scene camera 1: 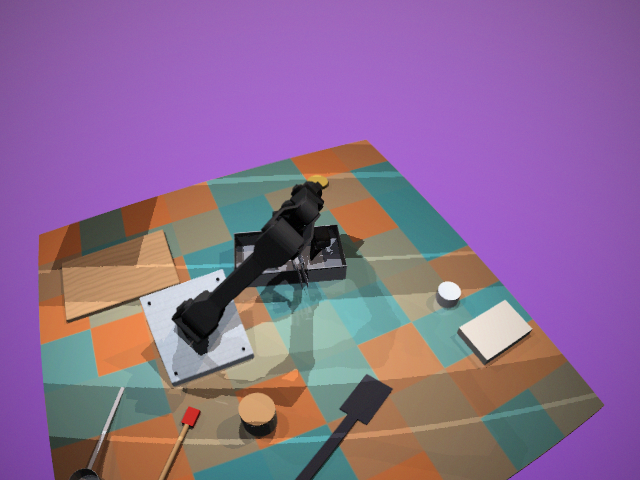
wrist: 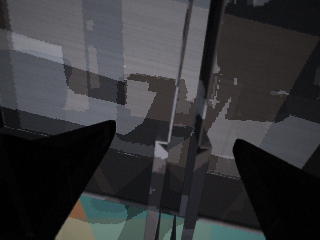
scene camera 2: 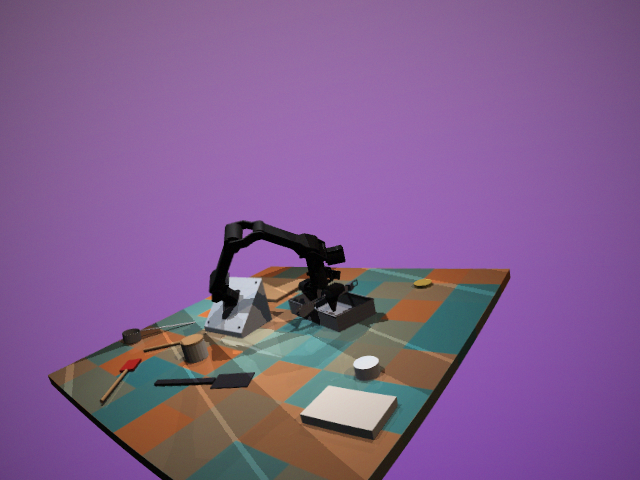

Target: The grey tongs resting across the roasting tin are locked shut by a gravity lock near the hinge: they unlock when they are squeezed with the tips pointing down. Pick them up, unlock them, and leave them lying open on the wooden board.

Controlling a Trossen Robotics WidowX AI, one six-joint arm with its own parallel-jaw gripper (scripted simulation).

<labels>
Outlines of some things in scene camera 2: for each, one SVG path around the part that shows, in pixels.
My gripper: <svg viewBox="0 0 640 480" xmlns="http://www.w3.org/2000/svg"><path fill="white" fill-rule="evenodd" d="M308 270L306 274L310 278L299 282L299 291L302 291L309 301L312 302L318 299L317 290L324 290L325 299L332 311L335 312L338 297L345 292L345 287L340 283L328 284L334 281L333 279L340 280L341 271L331 270L331 267L326 266L318 270Z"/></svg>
A white block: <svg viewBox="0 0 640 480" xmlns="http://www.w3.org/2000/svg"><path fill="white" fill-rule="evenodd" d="M302 423L374 440L398 407L397 397L392 395L368 393L329 385L300 413Z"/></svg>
A black spatula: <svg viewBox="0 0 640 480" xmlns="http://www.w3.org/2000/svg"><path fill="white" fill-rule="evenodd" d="M255 372L219 374L218 377L163 379L157 380L154 385L212 384L210 389L247 388Z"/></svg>
</labels>
